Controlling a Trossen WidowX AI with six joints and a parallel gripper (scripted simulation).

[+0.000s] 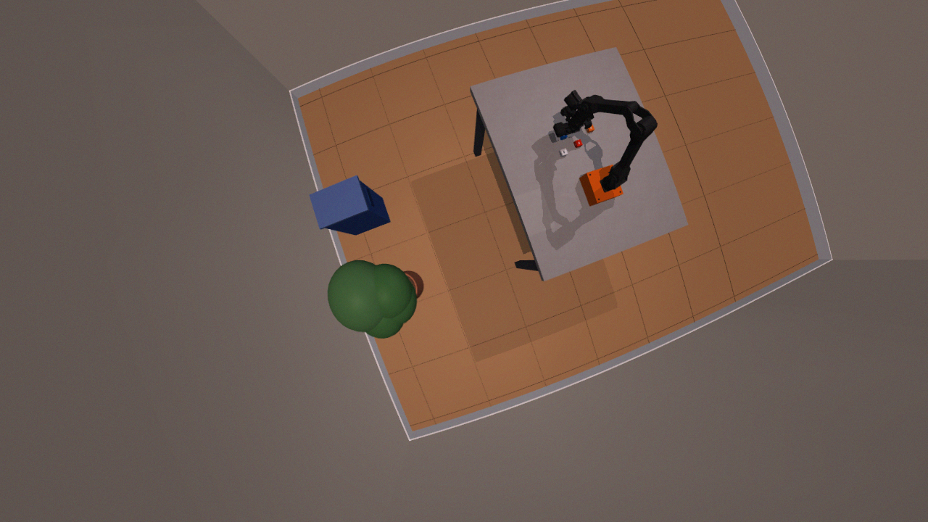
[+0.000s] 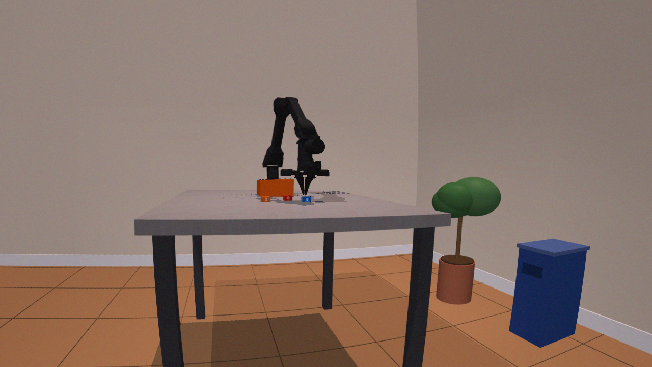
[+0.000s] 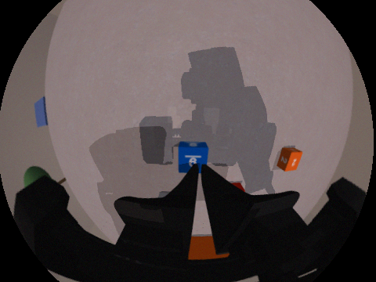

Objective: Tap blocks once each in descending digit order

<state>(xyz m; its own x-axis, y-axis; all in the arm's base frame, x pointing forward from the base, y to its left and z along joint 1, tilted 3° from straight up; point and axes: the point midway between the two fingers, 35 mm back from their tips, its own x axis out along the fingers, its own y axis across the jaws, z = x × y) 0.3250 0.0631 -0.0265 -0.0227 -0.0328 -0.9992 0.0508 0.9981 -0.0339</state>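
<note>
Now: the blue block 2 cm below my gripper tip and 1 cm to the left of it. Also, from my gripper tip: orange block: 15 cm to the right, 2 cm below, 1 cm behind; red block: 6 cm behind, 5 cm to the right, 2 cm below; white block: 8 cm behind, 4 cm to the left, 2 cm below.
</note>
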